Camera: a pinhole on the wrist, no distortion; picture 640 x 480 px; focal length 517.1 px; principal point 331.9 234.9 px. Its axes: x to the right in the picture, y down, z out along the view. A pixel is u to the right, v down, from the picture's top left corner.
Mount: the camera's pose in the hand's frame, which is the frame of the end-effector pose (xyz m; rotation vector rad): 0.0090 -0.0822 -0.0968 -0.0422 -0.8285 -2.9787
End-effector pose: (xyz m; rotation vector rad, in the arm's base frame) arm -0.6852 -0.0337 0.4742 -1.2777 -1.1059 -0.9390
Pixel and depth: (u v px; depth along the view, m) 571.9 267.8 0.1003
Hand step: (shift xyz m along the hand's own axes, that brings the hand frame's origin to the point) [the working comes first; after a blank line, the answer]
In the camera's frame: 0.0466 0.0064 0.1003

-0.0358 -0.0377 -0.0058
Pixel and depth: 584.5 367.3 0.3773
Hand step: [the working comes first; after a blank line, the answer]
In the camera's frame: 0.1843 0.0966 0.3773

-0.1648 0.0226 0.2833
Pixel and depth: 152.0 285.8 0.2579
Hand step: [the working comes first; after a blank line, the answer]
In the camera's frame: -0.0897 0.0254 0.2579

0.1033 0.0329 0.1335
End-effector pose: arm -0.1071 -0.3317 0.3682 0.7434 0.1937 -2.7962
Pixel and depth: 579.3 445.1 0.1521
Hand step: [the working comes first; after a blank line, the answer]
In the camera's frame: 0.0728 0.0618 0.1521

-0.0583 -0.0594 0.0682
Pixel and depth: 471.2 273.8 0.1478
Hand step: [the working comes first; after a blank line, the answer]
In the camera's frame: 0.0398 0.0111 0.1478

-0.0282 -0.0170 0.0370
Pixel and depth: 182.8 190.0 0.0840
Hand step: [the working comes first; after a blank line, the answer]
In the camera's frame: -0.0242 -0.0073 0.0840

0.0339 -0.0316 -0.0296
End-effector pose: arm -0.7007 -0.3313 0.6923 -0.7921 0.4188 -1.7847
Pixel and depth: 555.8 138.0 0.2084
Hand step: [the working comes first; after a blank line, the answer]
In the camera's frame: 0.0902 -0.0391 0.2084

-0.0805 0.0552 0.0651
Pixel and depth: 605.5 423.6 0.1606
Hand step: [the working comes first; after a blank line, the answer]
In the camera's frame: 0.0850 0.0586 0.1606

-0.0705 -0.0528 0.0743
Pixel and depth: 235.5 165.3 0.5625
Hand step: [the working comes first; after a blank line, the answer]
In the camera's frame: -0.1049 -0.0757 0.5625

0.1169 0.2774 0.3416
